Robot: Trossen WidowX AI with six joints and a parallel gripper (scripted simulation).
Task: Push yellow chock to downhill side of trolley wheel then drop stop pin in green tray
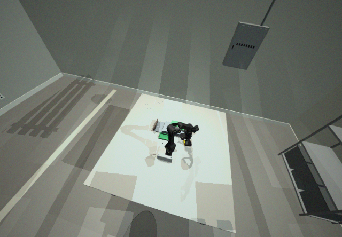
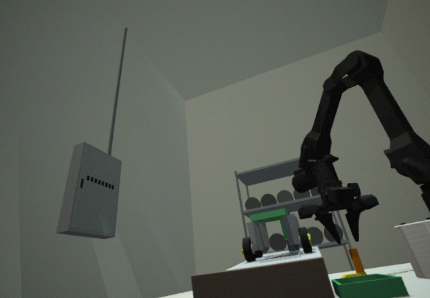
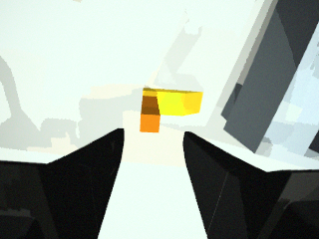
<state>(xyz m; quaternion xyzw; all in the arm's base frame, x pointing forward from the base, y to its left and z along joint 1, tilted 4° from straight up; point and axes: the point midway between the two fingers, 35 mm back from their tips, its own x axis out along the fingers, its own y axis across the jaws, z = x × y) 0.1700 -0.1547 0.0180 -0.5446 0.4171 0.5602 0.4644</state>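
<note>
Right now my gripper tip is 6 cm above the yellow chock, 2 cm short of it and 1 cm to the right of it. Round my gripper tip: red-headed stop pin 13 cm ahead, 4 cm to the left, 4 cm above; green-topped trolley 15 cm ahead, 14 cm to the left, 3 cm above; grey ramp 15 cm ahead, 14 cm to the left, 4 cm below.
</note>
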